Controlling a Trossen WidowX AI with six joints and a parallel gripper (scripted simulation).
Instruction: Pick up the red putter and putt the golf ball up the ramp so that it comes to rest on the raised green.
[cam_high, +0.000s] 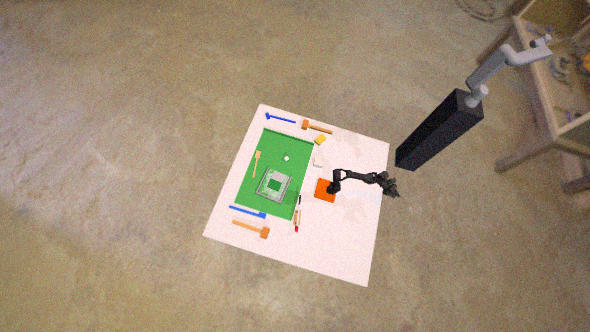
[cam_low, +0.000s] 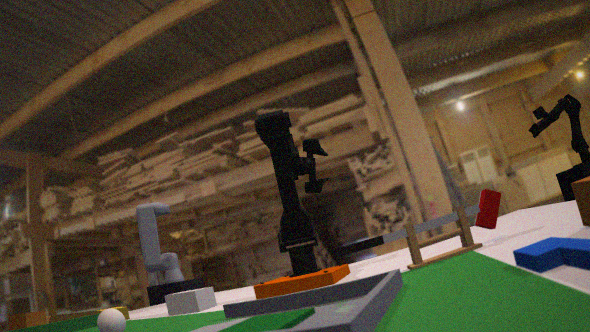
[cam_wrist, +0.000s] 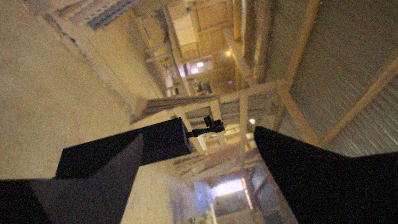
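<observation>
Right now the red putter is 65 cm ahead of my gripper tip, 21 cm to the left of it and 30 cm below it. Also, from my gripper tip: wooden stand: 65 cm ahead, 23 cm to the left, 33 cm below; yellow block: 60 cm ahead, 52 cm to the right, 34 cm below; white golf ball: 85 cm ahead, 24 cm to the right, 34 cm below.
</observation>
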